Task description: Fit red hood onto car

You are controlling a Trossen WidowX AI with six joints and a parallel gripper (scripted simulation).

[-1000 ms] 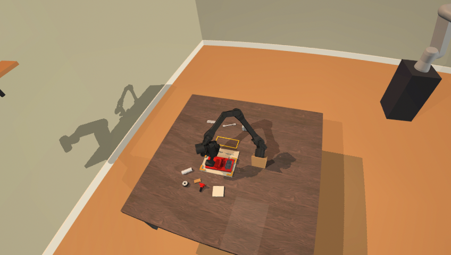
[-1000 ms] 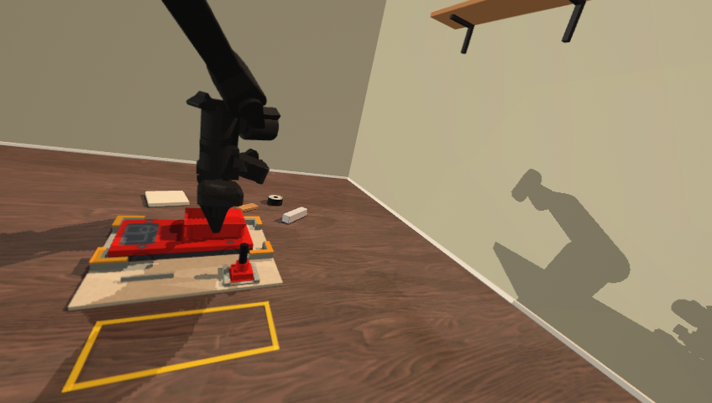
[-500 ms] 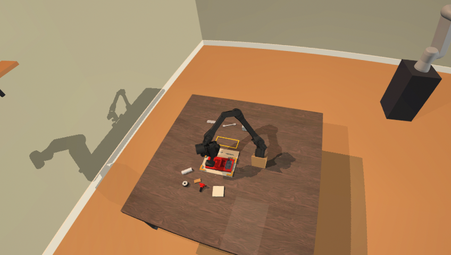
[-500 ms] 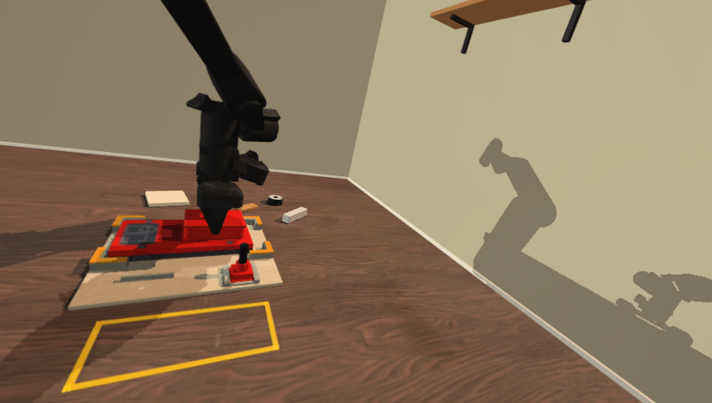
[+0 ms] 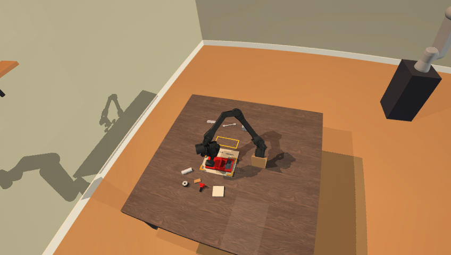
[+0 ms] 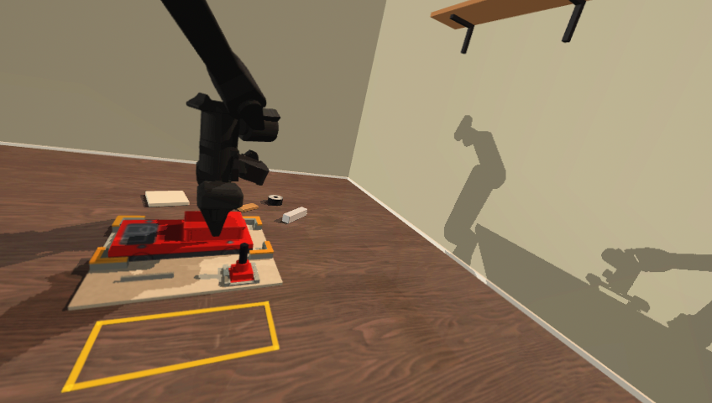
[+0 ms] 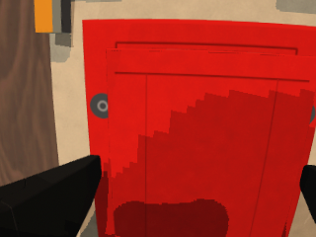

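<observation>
My gripper tip is now right at the hood. The rest, counted from my gripper tip: wooden block (160 mm to the left, 90 mm ahead, 30 mm below); then tan jig (30 mm below, 20 mm to the right, 20 mm behind); then grey engine block (10 mm below).
</observation>
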